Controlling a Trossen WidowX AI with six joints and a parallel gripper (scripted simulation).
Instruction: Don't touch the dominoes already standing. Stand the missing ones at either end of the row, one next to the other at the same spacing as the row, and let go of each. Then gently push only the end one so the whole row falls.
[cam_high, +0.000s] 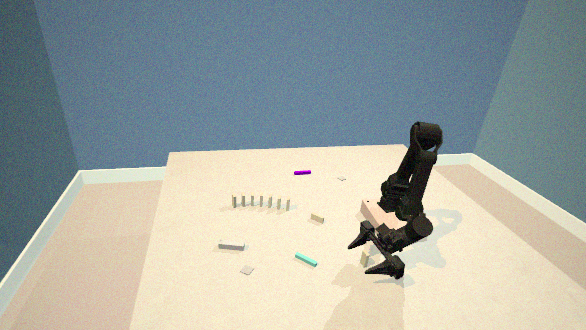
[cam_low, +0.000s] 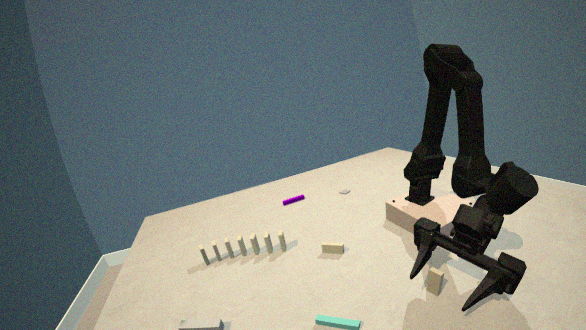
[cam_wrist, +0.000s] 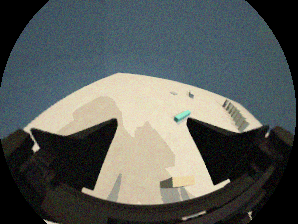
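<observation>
Now: the teal bar 110 mm ahead of my gripper tip, 100 mm to the right of it and 60 mm below it. Round my gripper tip: purple bar (630 mm to the right, 100 mm behind, 60 mm below); grey block (310 mm ahead, 230 mm to the right, 60 mm below).
</observation>
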